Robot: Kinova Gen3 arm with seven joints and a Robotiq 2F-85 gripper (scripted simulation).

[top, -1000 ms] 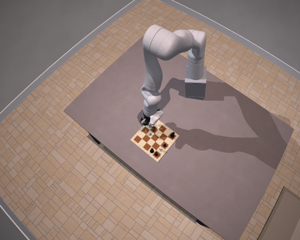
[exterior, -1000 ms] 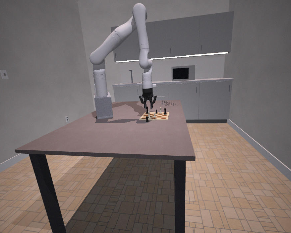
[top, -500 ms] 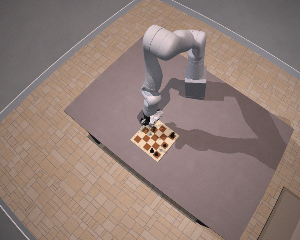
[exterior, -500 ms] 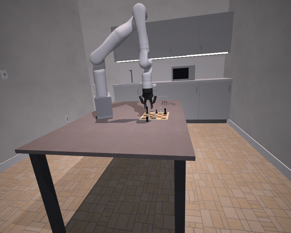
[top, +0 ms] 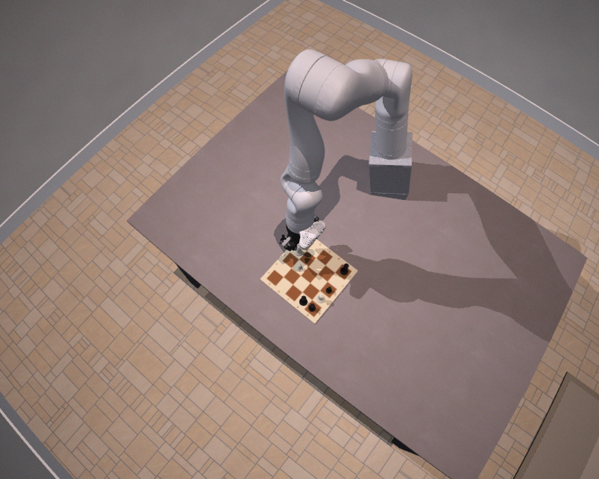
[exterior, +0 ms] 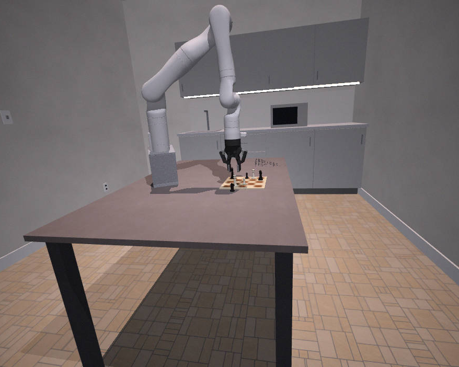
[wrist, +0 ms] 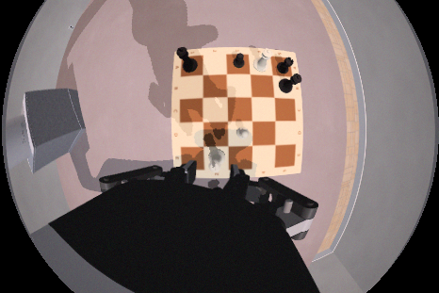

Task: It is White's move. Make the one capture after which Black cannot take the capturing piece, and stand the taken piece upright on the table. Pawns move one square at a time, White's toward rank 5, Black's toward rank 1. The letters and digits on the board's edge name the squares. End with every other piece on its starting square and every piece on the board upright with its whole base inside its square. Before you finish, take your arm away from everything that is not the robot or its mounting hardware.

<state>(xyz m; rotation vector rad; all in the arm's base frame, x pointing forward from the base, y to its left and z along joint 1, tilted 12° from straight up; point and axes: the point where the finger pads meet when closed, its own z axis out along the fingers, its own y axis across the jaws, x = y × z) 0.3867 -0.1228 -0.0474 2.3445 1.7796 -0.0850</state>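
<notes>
Right now the chessboard is 9 cm below my hand, 7 cm to the left of it and 5 cm ahead of it. Also, from my hand: black pawn (14 cm to the left, 8 cm below, 6 cm ahead).
</notes>
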